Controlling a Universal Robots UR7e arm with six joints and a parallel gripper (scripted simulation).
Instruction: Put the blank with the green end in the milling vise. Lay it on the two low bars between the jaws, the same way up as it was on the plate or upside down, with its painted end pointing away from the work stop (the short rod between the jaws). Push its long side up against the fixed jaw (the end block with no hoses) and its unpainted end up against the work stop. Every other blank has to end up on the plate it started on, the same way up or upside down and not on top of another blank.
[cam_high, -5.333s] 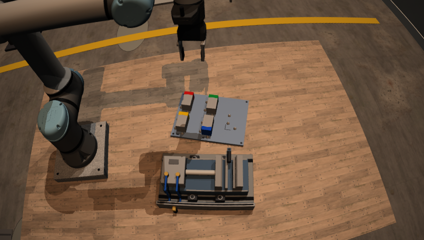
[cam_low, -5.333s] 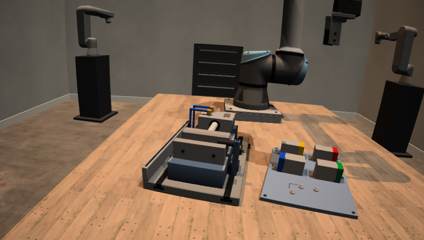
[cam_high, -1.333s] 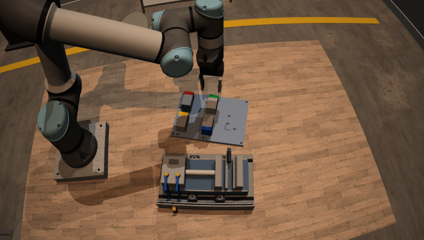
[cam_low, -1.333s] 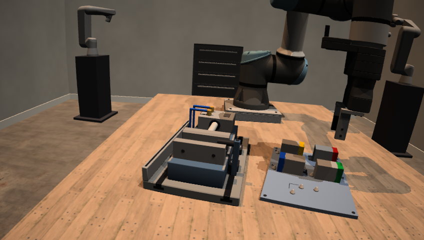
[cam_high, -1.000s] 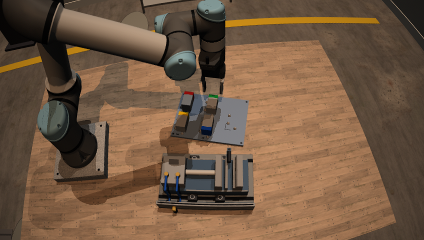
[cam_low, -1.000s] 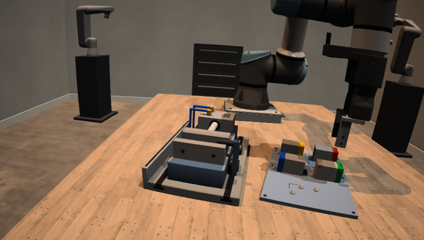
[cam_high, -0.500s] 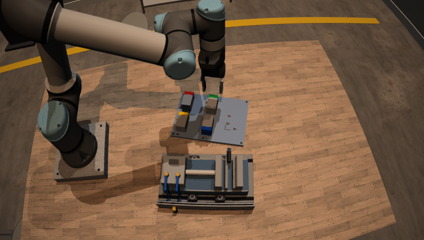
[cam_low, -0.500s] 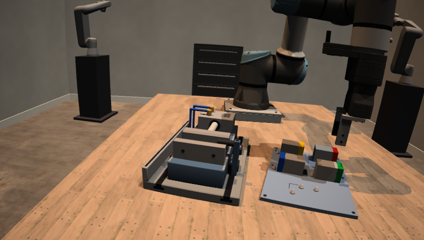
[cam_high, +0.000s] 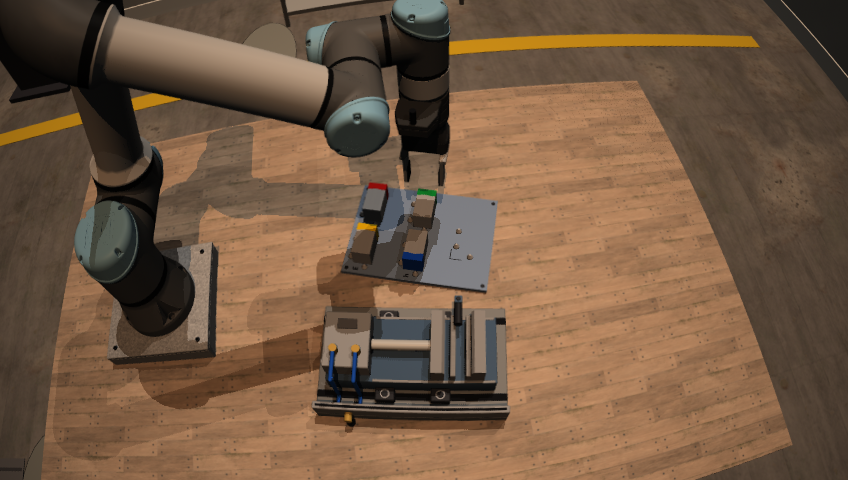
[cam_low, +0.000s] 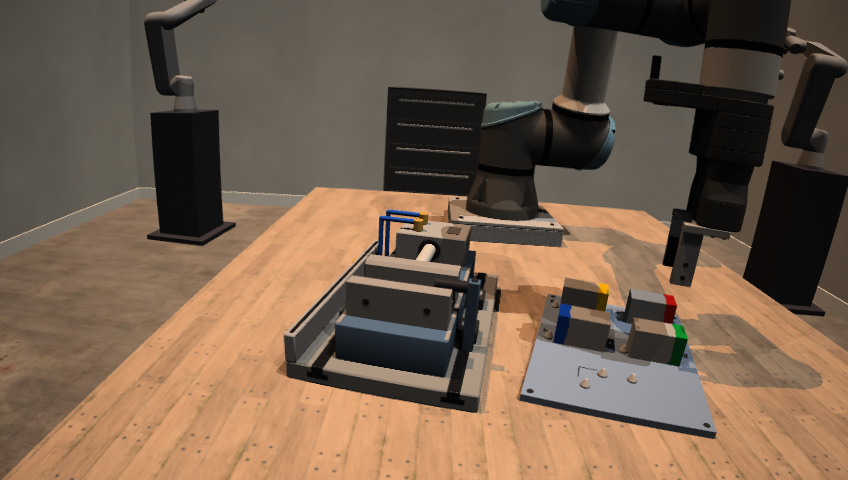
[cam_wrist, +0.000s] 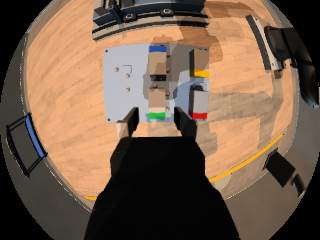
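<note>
The green-ended blank is 10 cm below my hand. Round my hand: red-ended blank: 9 cm behind, 2 cm to the left, 10 cm below; grey plate: 1 cm behind, 4 cm to the right, 12 cm below; blue-ended blank: 2 cm behind, 9 cm to the right, 10 cm below.
</note>
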